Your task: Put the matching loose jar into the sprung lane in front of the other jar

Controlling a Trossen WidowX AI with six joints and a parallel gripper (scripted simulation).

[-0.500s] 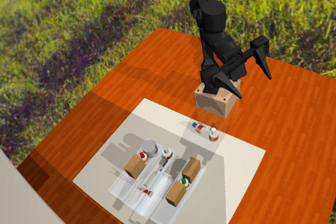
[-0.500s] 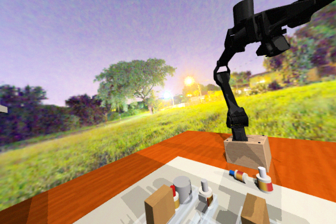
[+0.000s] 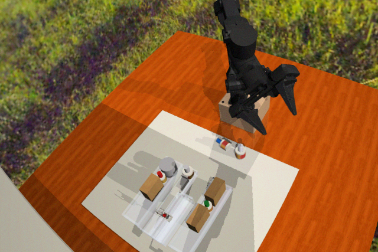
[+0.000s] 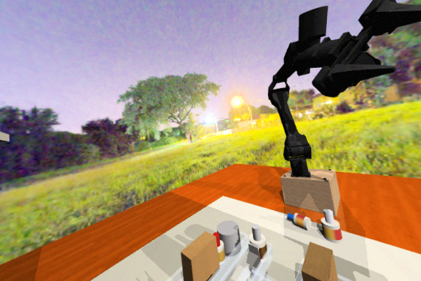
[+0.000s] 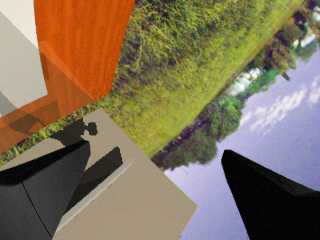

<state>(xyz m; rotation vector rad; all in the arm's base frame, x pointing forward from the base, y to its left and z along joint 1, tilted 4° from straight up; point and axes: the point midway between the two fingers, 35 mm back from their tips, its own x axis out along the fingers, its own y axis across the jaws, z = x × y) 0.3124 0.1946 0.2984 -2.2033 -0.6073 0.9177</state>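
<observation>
Now: the grey cylinder 380 mm below my gripper tip and 370 mm to the right of it. Also, from my gripper tip: clear lane tray: 390 mm below, 290 mm to the right, 150 mm ahead; then red mark: 340 mm below, 280 mm to the right, 190 mm ahead.
</observation>
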